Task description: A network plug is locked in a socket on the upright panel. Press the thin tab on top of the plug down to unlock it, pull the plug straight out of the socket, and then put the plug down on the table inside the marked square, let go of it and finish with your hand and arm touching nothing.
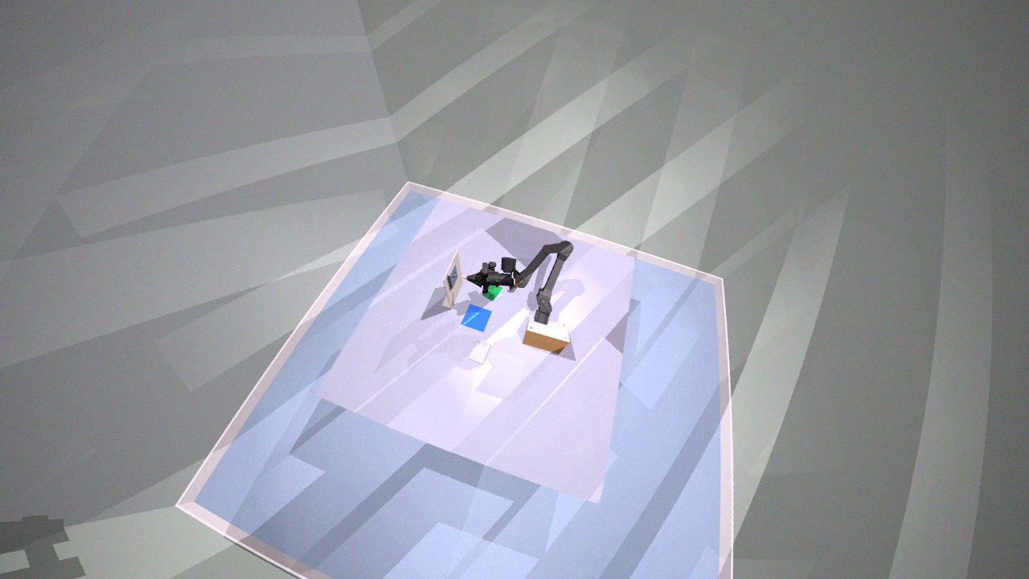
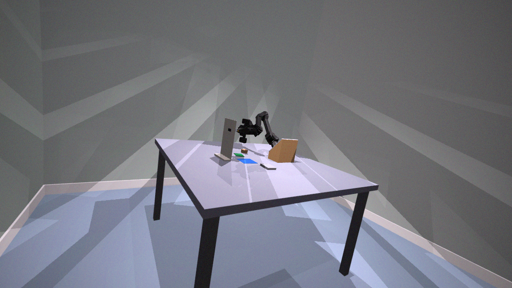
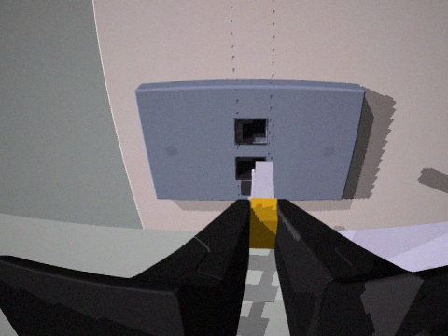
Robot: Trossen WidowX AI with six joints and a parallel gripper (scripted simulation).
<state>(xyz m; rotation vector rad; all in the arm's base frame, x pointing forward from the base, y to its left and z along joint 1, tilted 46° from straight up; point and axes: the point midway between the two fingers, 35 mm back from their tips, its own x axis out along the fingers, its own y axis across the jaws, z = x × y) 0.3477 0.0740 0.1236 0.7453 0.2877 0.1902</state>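
Now: gripper tip 210 mm above the blue square, 80 mm to the right of it and 80 mm past it. The rest, counted from my gripper tip: network plug (10 mm ahead); upright panel (80 mm below, 70 mm ahead, 10 mm to the left); small block (200 mm below, 190 mm behind, 170 mm to the right).
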